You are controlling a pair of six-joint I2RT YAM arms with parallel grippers.
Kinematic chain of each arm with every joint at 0, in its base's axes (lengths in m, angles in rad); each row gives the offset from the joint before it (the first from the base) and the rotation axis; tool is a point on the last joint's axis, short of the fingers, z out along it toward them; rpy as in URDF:
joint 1: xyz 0 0 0.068 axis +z
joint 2: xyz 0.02 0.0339 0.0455 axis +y
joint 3: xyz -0.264 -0.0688 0 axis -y
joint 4: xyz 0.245 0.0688 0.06 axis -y
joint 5: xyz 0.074 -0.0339 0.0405 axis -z
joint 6: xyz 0.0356 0 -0.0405 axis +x
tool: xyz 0 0 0 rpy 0 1.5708 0
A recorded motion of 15 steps. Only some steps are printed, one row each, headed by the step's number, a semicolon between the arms.
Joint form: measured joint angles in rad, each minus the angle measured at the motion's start. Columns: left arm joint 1, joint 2, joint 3, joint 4, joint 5, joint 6; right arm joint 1, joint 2, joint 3, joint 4, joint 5, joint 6.
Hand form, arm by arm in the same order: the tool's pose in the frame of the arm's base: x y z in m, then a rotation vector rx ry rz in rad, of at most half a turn. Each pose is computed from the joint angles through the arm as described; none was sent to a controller.
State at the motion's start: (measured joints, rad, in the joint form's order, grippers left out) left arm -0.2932 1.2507 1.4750 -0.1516 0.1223 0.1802; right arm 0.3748 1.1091 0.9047 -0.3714 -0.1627 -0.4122
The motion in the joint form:
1: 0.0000 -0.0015 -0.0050 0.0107 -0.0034 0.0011; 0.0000 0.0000 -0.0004 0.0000 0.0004 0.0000
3: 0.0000 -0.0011 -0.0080 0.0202 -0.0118 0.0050; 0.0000 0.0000 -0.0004 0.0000 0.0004 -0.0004
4: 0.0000 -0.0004 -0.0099 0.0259 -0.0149 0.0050; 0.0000 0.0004 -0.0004 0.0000 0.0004 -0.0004
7: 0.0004 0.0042 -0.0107 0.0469 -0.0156 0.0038; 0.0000 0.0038 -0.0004 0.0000 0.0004 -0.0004
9: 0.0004 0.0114 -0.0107 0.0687 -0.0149 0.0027; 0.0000 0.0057 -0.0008 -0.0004 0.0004 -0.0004
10: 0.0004 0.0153 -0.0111 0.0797 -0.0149 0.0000; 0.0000 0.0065 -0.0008 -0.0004 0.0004 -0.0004
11: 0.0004 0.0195 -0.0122 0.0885 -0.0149 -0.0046; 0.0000 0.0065 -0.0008 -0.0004 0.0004 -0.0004
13: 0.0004 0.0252 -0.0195 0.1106 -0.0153 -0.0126; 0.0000 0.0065 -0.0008 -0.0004 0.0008 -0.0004
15: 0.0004 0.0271 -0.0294 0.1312 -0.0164 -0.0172; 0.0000 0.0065 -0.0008 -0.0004 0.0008 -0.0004
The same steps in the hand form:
1: 0.2587 -0.0825 0.4849 0.4439 1.4266 -0.1789; 0.2268 0.0954 0.2993 -0.9079 1.9404 0.1523
3: 0.2592 -0.0823 0.4848 0.4388 1.4214 -0.1694; 0.2268 0.0954 0.2993 -0.9083 1.9402 0.1521
4: 0.2596 -0.0824 0.4846 0.4357 1.4190 -0.1670; 0.2269 0.0954 0.2992 -0.9084 1.9406 0.1521
7: 0.2612 -0.0827 0.4855 0.4308 1.4043 -0.1667; 0.2275 0.0957 0.2985 -0.9095 1.9438 0.1524
9: 0.2635 -0.0834 0.4860 0.4275 1.3901 -0.1678; 0.2277 0.0958 0.2979 -0.9103 1.9464 0.1527
10: 0.2648 -0.0838 0.4861 0.4243 1.3842 -0.1698; 0.2279 0.0958 0.2977 -0.9106 1.9471 0.1528
11: 0.2663 -0.0843 0.4856 0.4204 1.3818 -0.1735; 0.2279 0.0958 0.2977 -0.9106 1.9471 0.1528
13: 0.2689 -0.0850 0.4840 0.4127 1.3748 -0.1796; 0.2279 0.0958 0.2977 -0.9104 1.9473 0.1524
15: 0.2704 -0.0854 0.4824 0.4070 1.3674 -0.1824; 0.2279 0.0958 0.2977 -0.9104 1.9473 0.1524

